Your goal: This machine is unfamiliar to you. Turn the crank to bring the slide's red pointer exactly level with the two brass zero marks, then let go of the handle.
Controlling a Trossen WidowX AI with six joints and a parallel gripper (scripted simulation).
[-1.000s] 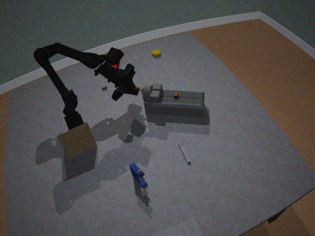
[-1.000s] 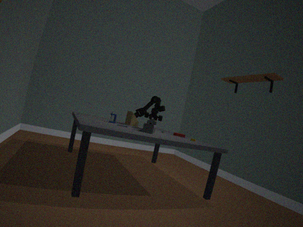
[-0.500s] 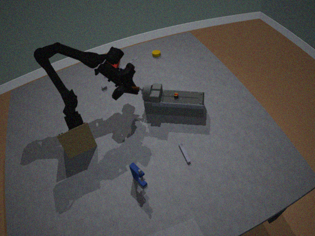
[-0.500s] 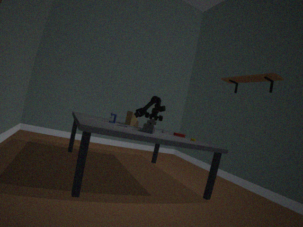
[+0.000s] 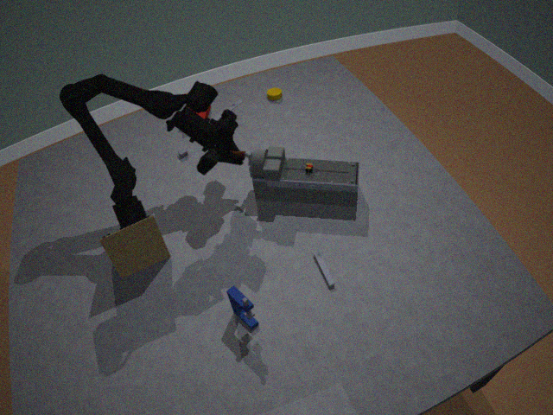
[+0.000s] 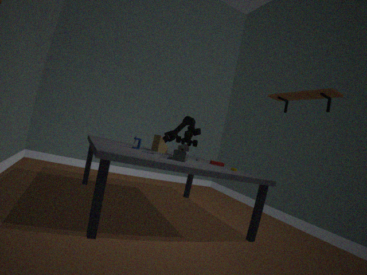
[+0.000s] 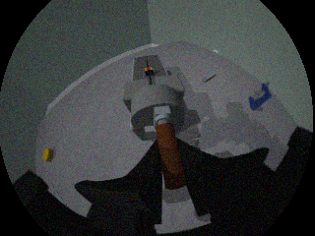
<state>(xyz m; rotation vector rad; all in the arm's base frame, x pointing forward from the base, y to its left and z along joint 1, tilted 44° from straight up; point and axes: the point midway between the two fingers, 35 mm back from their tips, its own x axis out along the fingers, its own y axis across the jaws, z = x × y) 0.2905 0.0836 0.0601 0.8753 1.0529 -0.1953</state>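
My gripper tip is 15 cm short of the red pointer, 8 cm to the left of it and 1 cm above it. From my gripper tip the other things lie so: grey bar 7 cm ahead, 32 cm to the right, 9 cm below; then brown crank handle 1 cm behind, 1 cm to the left, 3 cm above; then small grey block 13 cm behind, 22 cm to the left, 9 cm below.
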